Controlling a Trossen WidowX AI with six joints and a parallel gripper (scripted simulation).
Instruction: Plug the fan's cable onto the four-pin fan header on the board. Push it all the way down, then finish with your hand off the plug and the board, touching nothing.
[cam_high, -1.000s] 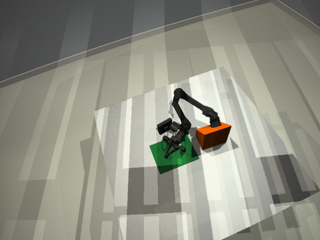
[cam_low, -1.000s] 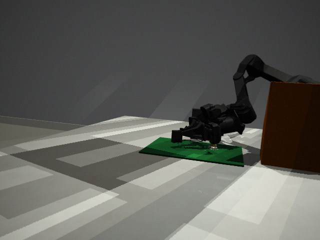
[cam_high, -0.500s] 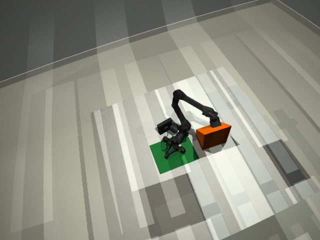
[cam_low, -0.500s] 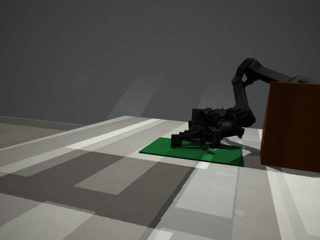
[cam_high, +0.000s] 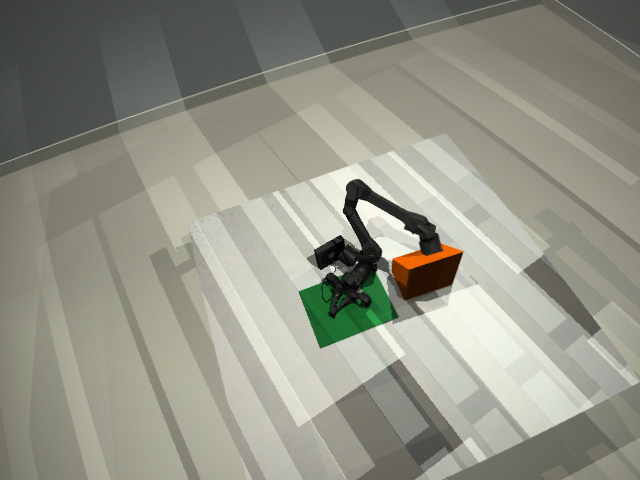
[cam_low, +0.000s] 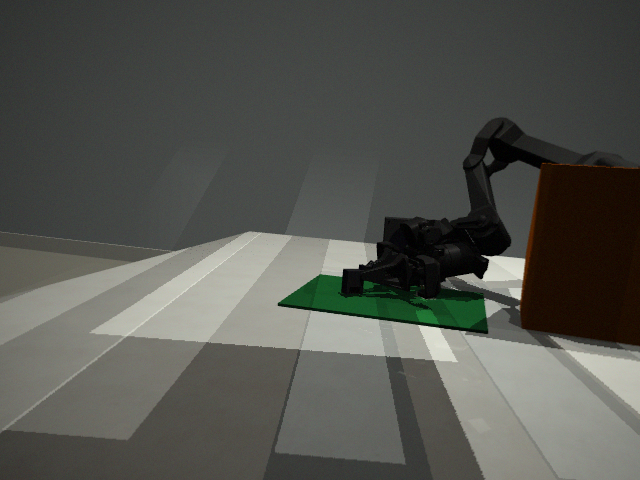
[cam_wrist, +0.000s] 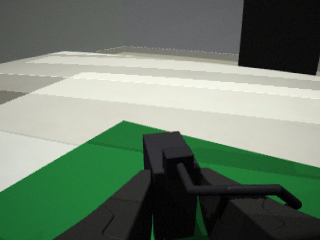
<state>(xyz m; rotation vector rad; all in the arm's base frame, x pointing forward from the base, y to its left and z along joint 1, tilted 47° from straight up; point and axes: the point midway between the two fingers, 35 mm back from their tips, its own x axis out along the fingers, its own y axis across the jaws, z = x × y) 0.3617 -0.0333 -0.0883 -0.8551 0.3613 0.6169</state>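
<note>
My gripper tip is now 10 mm short of the black fan plug, 10 mm to the right of it and 10 mm above it. From my gripper tip the other things lie so: green board (50 mm behind, 20 mm to the right, 50 mm below); then four-pin fan header (100 mm behind, 70 mm to the right, 40 mm below).
</note>
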